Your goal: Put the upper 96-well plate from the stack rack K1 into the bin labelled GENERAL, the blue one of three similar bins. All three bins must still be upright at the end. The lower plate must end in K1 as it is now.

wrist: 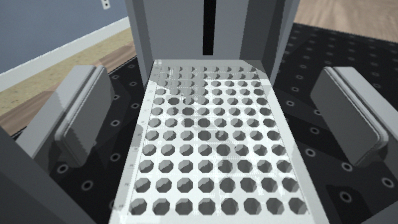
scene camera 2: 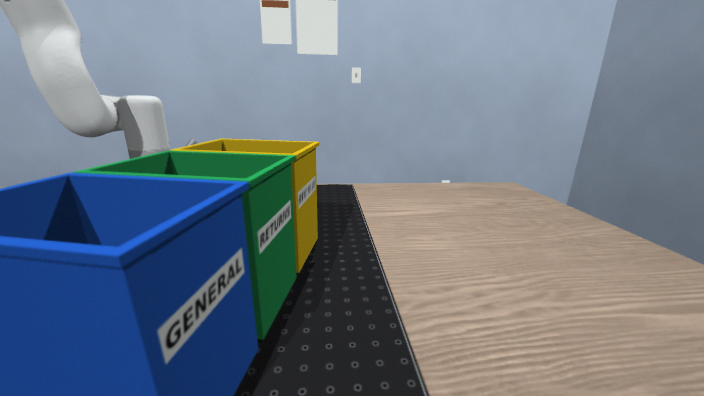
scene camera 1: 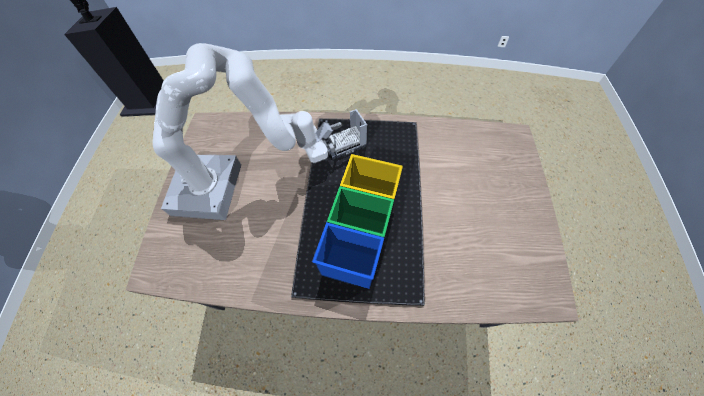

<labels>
blue general bin: scene camera 2 174,303; scene camera 1 351,251; not seen in the wrist view (out of frame)
green returns bin: scene camera 2 268,203; scene camera 1 353,209; not seen in the wrist view (out of frame)
yellow bin: scene camera 2 304,181; scene camera 1 372,176; not seen in the wrist view (out of frame)
</labels>
